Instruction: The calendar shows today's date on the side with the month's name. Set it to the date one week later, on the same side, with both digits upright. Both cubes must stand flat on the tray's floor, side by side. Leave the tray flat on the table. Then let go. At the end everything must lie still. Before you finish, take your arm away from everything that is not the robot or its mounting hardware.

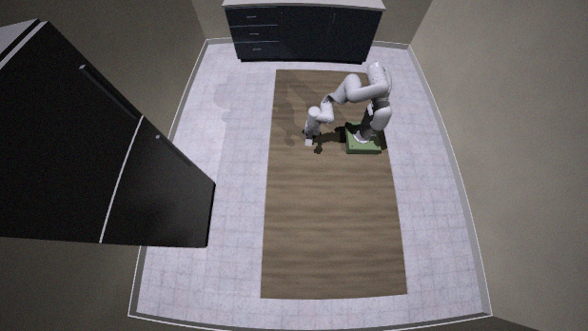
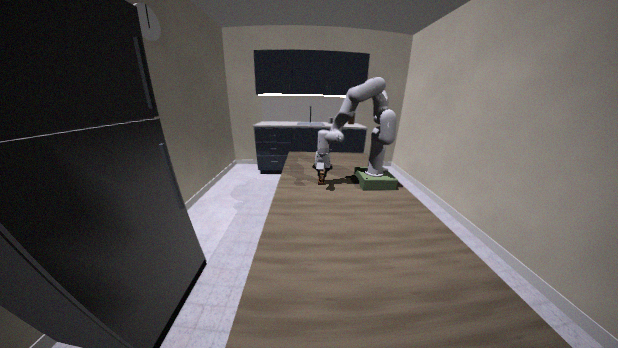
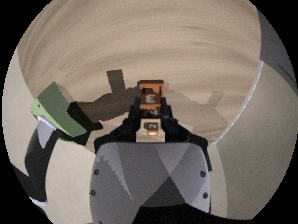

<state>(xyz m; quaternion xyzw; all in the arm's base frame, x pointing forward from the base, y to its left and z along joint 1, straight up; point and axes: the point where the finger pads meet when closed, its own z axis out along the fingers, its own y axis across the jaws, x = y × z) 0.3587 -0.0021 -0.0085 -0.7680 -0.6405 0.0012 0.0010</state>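
My hand is 6 cm above the calendar tray and 2 cm to the left of it. From my hand the other things lie so: calendar cube (1 cm below).
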